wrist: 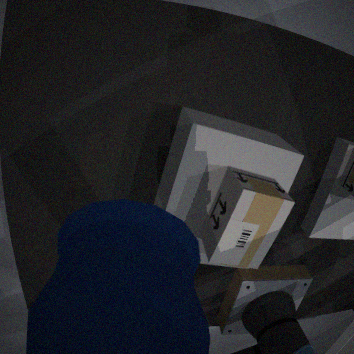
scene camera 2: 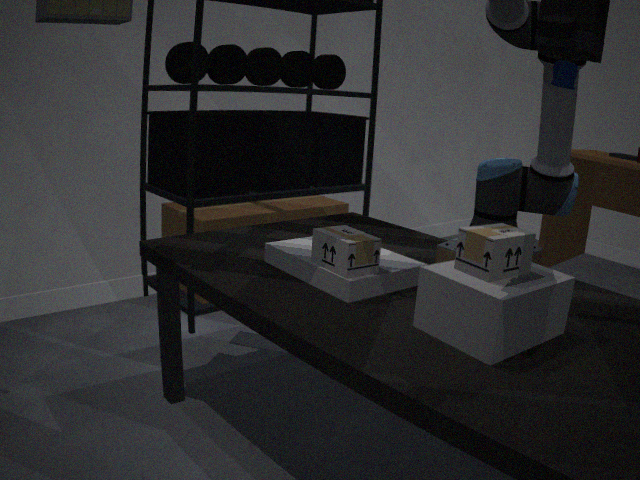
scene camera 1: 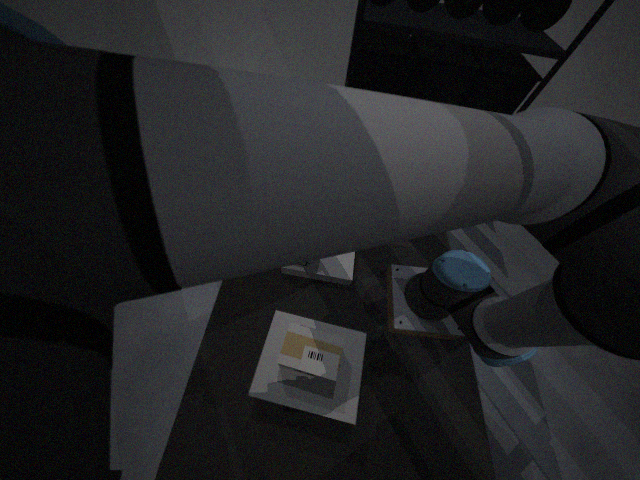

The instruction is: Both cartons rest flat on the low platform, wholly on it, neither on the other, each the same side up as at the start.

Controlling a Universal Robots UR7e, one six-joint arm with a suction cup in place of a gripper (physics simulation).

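Places are measured from the arm's base along level axes (x ahead, y left, z up), in centimetres.
Pixels of known places: hand, tool point: (wrist: 126,258) (scene camera 2: 562,85); arm's base, link origin: (wrist: 267,310) (scene camera 1: 428,296).
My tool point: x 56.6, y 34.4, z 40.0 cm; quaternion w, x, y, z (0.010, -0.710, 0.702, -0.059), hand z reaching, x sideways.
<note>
Ahead of a thing's pixels: the offset from my tool point to its middle. Level surfaces: height alone.
One white carton with tan tape {dx -15.3, dy -50.2, dz -38.2 cm} (scene camera 2: 345,251) (wrist: 351,182) rests upright and flat on the low platform {dx -23.3, dy -57.2, dz -44.4 cm} (scene camera 2: 289,258) (wrist: 325,220), its printed arrows up; in scene camera 1 the arm hides most of it and of the low platform (scene camera 1: 338,268). The other carton {dx -19.4, dy -16.5, dz -30.8 cm} (scene camera 1: 309,361) (scene camera 2: 493,250) (wrist: 250,225), with a barcode label on top, rests upright on the taller white block {dx -19.9, dy -14.8, dz -40.8 cm} (scene camera 1: 263,379) (scene camera 2: 460,310) (wrist: 245,145). My gripper, a blue suction cup (scene camera 2: 564,77) (wrist: 127,250), is open and empty, above and apart from the block's carton. It does not show in scene camera 1.
The arm link (scene camera 1: 289,165) spans scene camera 1 above the dark table {dz -46.7 cm} (scene camera 1: 423,413) (scene camera 2: 361,335) (wrist: 100,125). The arm's base plate (scene camera 1: 400,310) (wrist: 235,315) is beside the platforms. A shelf rack (scene camera 2: 373,129) and brown boxes (scene camera 2: 253,210) stand behind; a wooden desk (scene camera 2: 604,175) is at right.
</note>
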